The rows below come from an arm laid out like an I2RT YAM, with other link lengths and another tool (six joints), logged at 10 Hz.
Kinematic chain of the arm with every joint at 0, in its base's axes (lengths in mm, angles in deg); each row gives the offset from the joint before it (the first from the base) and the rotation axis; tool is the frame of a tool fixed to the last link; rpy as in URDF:
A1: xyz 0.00 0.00 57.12 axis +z
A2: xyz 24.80 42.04 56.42 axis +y
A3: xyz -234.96 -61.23 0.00 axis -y
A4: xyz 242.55 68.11 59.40 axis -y
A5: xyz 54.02 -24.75 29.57 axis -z
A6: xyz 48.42 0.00 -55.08 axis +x
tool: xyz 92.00 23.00 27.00 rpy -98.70 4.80 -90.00
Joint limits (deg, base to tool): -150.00..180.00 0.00..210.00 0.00..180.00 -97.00..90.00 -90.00..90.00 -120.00..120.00
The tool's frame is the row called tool.
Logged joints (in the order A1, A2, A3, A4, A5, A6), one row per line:
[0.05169 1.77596 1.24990 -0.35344 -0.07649 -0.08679]
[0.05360 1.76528 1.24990 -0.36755 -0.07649 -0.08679]
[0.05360 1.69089 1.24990 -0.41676 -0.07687 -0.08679]
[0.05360 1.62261 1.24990 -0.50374 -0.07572 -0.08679]
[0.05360 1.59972 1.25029 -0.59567 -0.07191 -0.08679]
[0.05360 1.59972 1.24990 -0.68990 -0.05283 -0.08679]
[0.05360 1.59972 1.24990 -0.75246 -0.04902 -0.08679]
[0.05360 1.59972 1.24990 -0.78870 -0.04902 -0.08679]
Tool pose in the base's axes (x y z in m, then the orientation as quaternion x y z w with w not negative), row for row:
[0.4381 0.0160 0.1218 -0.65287 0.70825 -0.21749 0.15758]
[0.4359 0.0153 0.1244 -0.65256 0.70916 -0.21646 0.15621]
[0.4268 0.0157 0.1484 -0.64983 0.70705 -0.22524 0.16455]
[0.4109 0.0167 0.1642 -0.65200 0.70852 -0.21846 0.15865]
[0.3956 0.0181 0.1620 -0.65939 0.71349 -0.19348 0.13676]
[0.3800 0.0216 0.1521 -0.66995 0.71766 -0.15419 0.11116]
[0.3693 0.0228 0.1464 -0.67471 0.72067 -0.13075 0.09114]
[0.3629 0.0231 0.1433 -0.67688 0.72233 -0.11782 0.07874]
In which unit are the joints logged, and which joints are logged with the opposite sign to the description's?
The joints are logged in radians. Opposite sign: A1, A5.
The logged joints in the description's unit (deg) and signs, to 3 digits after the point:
[-2.962 101.755 71.614 -20.251 4.383 -4.973]
[-3.071 101.143 71.614 -21.059 4.383 -4.973]
[-3.071 96.881 71.614 -23.879 4.404 -4.973]
[-3.071 92.969 71.614 -28.862 4.338 -4.973]
[-3.071 91.657 71.636 -34.129 4.120 -4.973]
[-3.071 91.657 71.614 -39.528 3.027 -4.973]
[-3.071 91.657 71.614 -43.113 2.809 -4.973]
[-3.071 91.657 71.614 -45.189 2.809 -4.973]

